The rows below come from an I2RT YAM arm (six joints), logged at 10 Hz.
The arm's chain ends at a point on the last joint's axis. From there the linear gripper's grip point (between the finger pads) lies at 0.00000 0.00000 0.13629 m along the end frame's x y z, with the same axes.
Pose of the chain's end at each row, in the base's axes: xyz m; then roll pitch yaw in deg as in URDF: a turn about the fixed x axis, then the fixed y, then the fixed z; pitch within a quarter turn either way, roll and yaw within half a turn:
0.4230 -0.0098 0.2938 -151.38 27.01 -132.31
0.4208 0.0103 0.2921 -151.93 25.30 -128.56
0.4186 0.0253 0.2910 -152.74 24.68 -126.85
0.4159 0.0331 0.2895 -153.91 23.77 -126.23
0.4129 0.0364 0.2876 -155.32 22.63 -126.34
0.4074 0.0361 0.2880 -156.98 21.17 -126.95
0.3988 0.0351 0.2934 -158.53 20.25 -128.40
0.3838 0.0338 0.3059 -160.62 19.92 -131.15
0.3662 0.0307 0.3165 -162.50 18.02 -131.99
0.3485 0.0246 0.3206 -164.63 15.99 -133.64
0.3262 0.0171 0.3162 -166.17 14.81 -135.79
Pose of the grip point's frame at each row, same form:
0.5079 -0.0136 0.1872 -151.38 27.01 -132.31
0.5030 0.0105 0.1834 -151.93 25.30 -128.56
0.4989 0.0283 0.1809 -152.74 24.68 -126.85
0.4934 0.0375 0.1775 -153.91 23.77 -126.23
0.4870 0.0411 0.1733 -155.32 22.63 -126.34
0.4772 0.0403 0.1710 -156.98 21.17 -126.95
0.4652 0.0385 0.1744 -158.53 20.25 -128.40
0.4467 0.0370 0.1850 -160.62 19.92 -131.15
0.4236 0.0332 0.1929 -162.50 18.02 -131.99
0.3996 0.0259 0.1943 -164.63 15.99 -133.64
0.3732 0.0173 0.1883 -166.17 14.81 -135.79

